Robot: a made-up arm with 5 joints. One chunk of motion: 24 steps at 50 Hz.
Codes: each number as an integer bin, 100 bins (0 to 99) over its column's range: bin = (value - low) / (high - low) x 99, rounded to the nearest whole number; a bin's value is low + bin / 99 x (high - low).
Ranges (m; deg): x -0.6..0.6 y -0.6..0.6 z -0.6..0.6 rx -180..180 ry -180..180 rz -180..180
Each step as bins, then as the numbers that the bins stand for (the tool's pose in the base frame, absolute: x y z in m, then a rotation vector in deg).
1 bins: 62 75 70 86 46 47
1 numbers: 0.1515 0.3091 0.2485 132.73 -12.73 -9.09
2 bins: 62 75 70 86 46 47
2 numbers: 0.1515 0.3091 0.2485 132.73 -12.73 -9.09
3 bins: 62 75 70 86 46 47
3 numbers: 0.1515 0.3091 0.2485 132.73 -12.73 -9.09
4 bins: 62 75 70 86 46 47
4 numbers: 0.1515 0.3091 0.2485 132.73 -12.73 -9.09
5 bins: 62 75 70 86 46 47
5 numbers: 0.1515 0.3091 0.2485 132.73 -12.73 -9.09
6 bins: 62 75 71 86 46 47
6 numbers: 0.1515 0.3091 0.2606 132.73 -12.73 -9.09
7 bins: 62 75 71 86 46 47
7 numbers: 0.1515 0.3091 0.2606 132.73 -12.73 -9.09
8 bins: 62 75 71 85 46 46
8 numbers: 0.1515 0.3091 0.2606 129.09 -12.73 -12.73
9 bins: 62 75 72 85 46 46
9 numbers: 0.1515 0.3091 0.2727 129.09 -12.73 -12.73
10 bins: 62 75 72 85 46 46
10 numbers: 0.1515 0.3091 0.2727 129.09 -12.73 -12.73
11 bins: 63 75 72 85 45 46
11 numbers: 0.1636 0.3091 0.2727 129.09 -16.36 -12.73
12 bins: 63 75 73 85 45 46
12 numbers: 0.1636 0.3091 0.2848 129.09 -16.36 -12.73
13 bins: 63 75 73 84 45 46
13 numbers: 0.1636 0.3091 0.2848 125.45 -16.36 -12.73
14 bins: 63 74 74 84 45 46
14 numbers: 0.1636 0.2970 0.2970 125.45 -16.36 -12.73
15 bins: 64 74 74 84 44 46
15 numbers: 0.1758 0.2970 0.2970 125.45 -20.00 -12.73
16 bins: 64 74 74 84 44 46
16 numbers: 0.1758 0.2970 0.2970 125.45 -20.00 -12.73
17 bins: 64 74 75 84 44 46
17 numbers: 0.1758 0.2970 0.3091 125.45 -20.00 -12.73
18 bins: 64 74 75 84 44 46
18 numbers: 0.1758 0.2970 0.3091 125.45 -20.00 -12.73
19 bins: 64 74 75 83 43 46
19 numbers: 0.1758 0.2970 0.3091 121.82 -23.64 -12.73
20 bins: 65 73 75 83 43 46
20 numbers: 0.1879 0.2848 0.3091 121.82 -23.64 -12.73
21 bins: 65 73 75 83 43 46
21 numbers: 0.1879 0.2848 0.3091 121.82 -23.64 -12.73
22 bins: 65 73 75 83 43 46
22 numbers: 0.1879 0.2848 0.3091 121.82 -23.64 -12.73
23 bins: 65 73 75 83 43 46
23 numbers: 0.1879 0.2848 0.3091 121.82 -23.64 -12.73
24 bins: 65 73 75 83 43 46
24 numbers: 0.1879 0.2848 0.3091 121.82 -23.64 -12.73
